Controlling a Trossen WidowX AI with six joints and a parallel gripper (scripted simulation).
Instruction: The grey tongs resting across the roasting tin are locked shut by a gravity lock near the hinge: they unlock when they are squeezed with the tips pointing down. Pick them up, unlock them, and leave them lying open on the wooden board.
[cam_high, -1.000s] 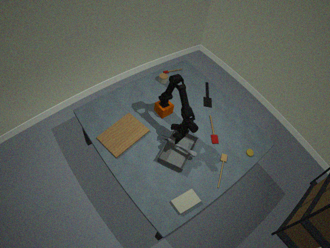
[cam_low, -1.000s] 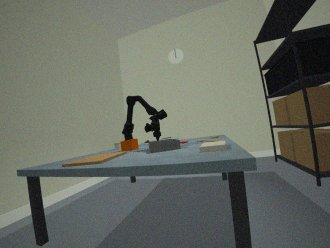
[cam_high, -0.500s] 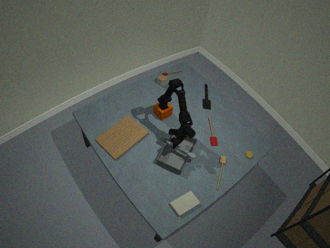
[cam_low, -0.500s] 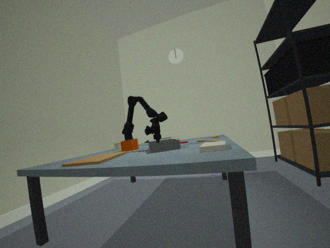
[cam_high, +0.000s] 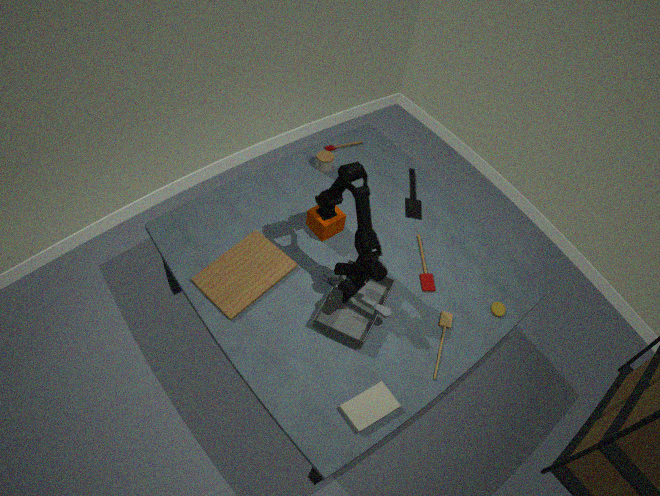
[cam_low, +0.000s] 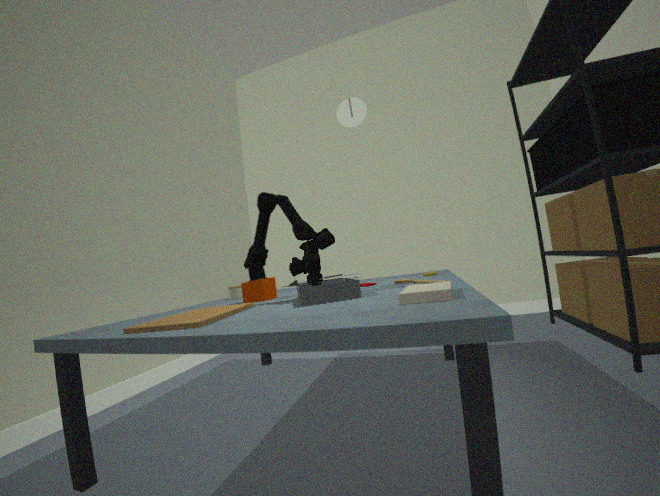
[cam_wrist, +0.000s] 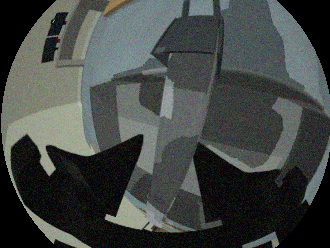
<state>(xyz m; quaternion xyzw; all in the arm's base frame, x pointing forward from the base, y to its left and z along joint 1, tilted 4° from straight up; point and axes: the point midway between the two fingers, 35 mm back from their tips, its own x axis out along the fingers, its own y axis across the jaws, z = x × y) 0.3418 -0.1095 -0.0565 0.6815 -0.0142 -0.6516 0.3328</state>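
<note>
The grey roasting tin lies 3 cm ahead of my gripper tip and 2 cm to the left of it. Also, from my gripper tip: red spatula 38 cm to the left, 3 cm below, 2 cm ahead; then wooden board 30 cm behind, 27 cm to the right, 2 cm below; then white block 41 cm ahead, 16 cm to the right, 2 cm below.
</note>
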